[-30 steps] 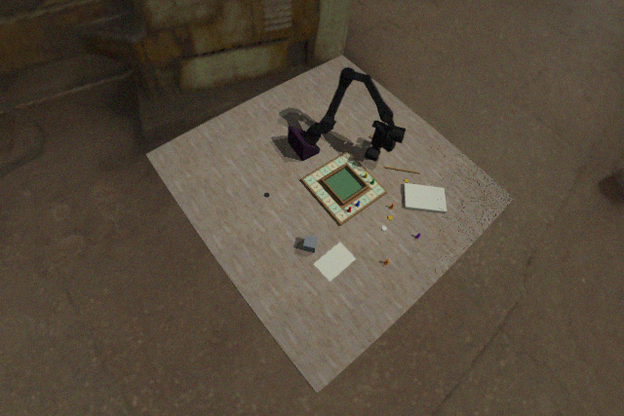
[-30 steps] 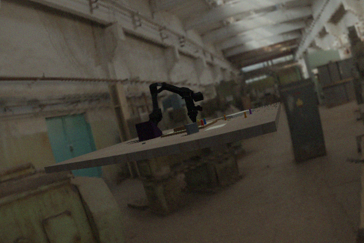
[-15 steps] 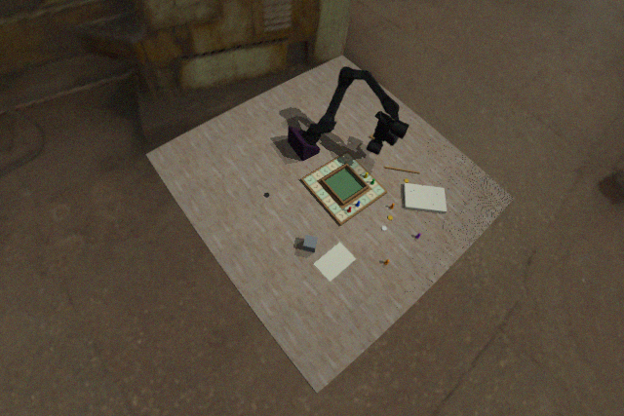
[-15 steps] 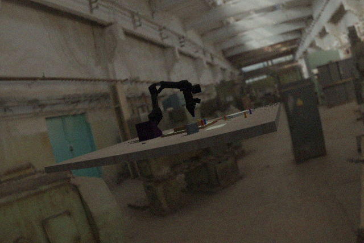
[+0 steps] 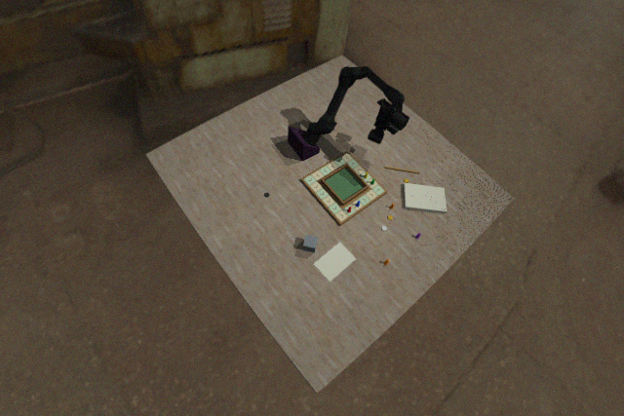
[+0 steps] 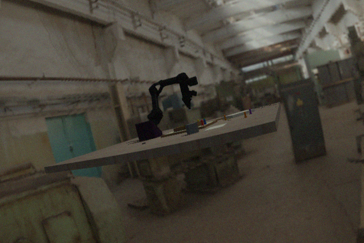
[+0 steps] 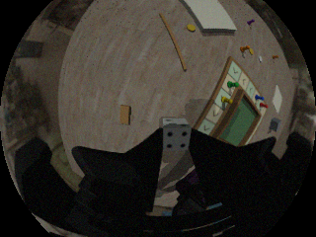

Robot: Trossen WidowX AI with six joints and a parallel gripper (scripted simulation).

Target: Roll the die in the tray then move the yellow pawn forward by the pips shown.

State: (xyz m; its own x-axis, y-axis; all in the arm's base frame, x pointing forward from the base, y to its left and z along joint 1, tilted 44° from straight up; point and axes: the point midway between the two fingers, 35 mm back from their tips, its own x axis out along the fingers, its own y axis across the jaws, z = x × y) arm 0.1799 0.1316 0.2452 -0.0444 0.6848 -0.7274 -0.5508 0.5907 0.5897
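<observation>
The yellow pawn is 100 mm ahead of my gripper tip, 110 mm to the right of it and 100 mm below it. Also, from my gripper tip: green pawn: 140 mm ahead, 100 mm to the right, 100 mm below; then thin stick: 150 mm ahead, 80 mm to the left, 120 mm below; then grey-white die: right at my gripper tip.
</observation>
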